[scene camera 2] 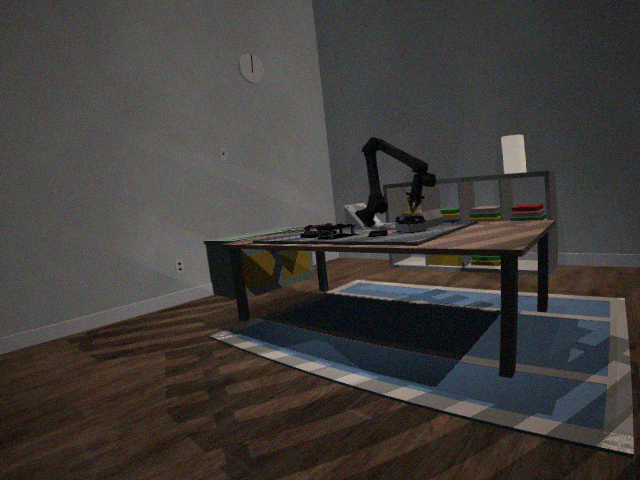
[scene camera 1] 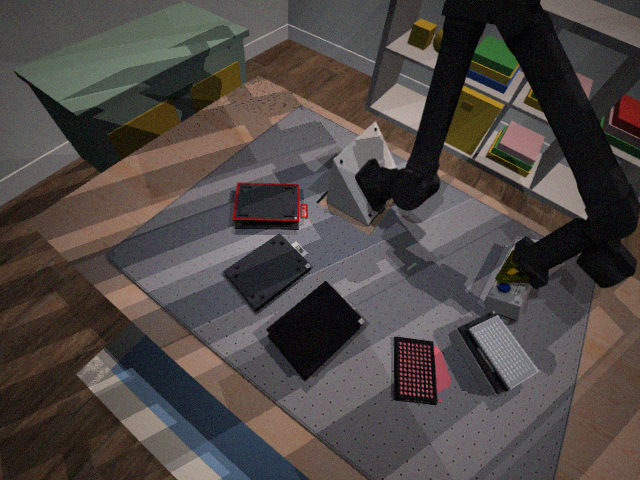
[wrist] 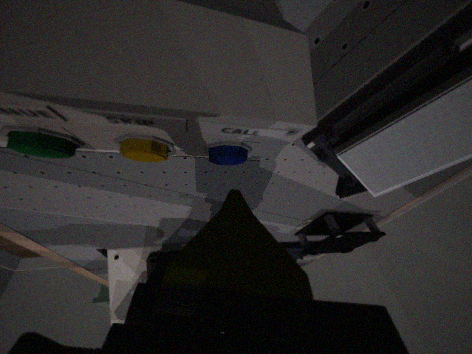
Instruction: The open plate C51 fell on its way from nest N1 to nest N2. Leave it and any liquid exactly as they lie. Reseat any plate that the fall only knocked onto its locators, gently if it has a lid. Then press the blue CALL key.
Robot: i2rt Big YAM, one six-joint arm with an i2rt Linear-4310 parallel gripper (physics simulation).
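Seen in the pictures: gripper, between the fingertips: (scene camera 2: 411, 212) (scene camera 1: 497, 280) (wrist: 233, 196); arm's base, origin of its link: (scene camera 2: 364, 218) (scene camera 1: 372, 185).
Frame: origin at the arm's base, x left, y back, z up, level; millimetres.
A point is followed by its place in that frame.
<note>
The blue CALL key (scene camera 1: 504, 287) {x 399, y -83, z 19 mm} (wrist: 228, 155) {x 409, y -78, z 23 mm} is on the grey key box (scene camera 1: 507, 305) {x 422, y -116, z 11 mm} (wrist: 250, 65) {x 454, y -83, z 10 mm}. My gripper (scene camera 1: 502, 280) {x 376, y -86, z 30 mm} (scene camera 2: 412, 211) {x 376, y -86, z 30 mm} (wrist: 233, 196) {x 376, y -86, z 30 mm} is shut and empty, with its yellow fingertips close to the blue key; contact cannot be told. The open plate C51 (scene camera 1: 415, 370) {x 319, y -347, z -39 mm} (scene camera 2: 377, 233) {x 350, y -397, z -37 mm} lies on the mat, with pink wells showing and a pink liquid patch (scene camera 1: 443, 369) {x 372, y -304, z -51 mm} at its right side. A pale plate (scene camera 1: 504, 351) {x 440, y -231, z 29 mm} (wrist: 415, 145) {x 425, y -208, z 26 mm} sits on a dark nest (scene camera 1: 470, 348) {x 389, y -252, z -1 mm} beside the key box; whether it is fully seated is unclear.
A red-outlined dark stand (scene camera 1: 266, 202) {x -187, y -221, z -11 mm}, a dark grey stand (scene camera 1: 267, 272) {x -64, y -363, z -32 mm} and a black stand (scene camera 1: 315, 330) {x 107, y -414, z 2 mm} are on the mat's left side. A white slanted panel (scene camera 1: 351, 180) {x -40, y -58, z 40 mm} stands behind. Green (wrist: 41, 144) {x 413, y 14, z 22 mm} and yellow (wrist: 144, 150) {x 411, y -32, z 23 mm} keys are beside the blue one.
</note>
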